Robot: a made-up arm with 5 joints.
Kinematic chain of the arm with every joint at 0, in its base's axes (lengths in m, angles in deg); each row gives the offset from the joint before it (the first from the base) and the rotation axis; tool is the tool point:
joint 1: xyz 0 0 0.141 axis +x
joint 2: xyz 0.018 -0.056 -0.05 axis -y
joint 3: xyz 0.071 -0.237 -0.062 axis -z
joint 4: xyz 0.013 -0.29 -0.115 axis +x
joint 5: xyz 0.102 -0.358 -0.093 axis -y
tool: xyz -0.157 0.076 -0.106
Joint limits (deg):
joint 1: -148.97..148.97
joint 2: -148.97..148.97
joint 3: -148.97..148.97
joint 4: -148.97..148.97
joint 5: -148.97..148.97
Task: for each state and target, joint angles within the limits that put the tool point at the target. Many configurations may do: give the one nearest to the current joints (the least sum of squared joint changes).
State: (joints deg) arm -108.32 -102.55 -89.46 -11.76 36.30
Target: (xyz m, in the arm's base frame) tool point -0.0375 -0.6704 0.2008
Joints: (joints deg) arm -109.20 -77.87 -127.99 -43.21 35.35
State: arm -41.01 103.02 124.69 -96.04 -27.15
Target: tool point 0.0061 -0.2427 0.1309
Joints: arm -62.00 126.81 118.09 -107.71 -43.13
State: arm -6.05 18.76 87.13 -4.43 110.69
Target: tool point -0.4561 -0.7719 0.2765
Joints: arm -32.96 -6.13 73.82 -14.36 109.82
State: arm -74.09 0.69 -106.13 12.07 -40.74
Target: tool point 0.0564 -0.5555 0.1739
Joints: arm -109.72 -52.69 -148.97 14.80 -58.58
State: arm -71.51 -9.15 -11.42 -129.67 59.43
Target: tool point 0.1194 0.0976 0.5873
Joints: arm -64.13 35.95 -45.56 -148.97 50.64
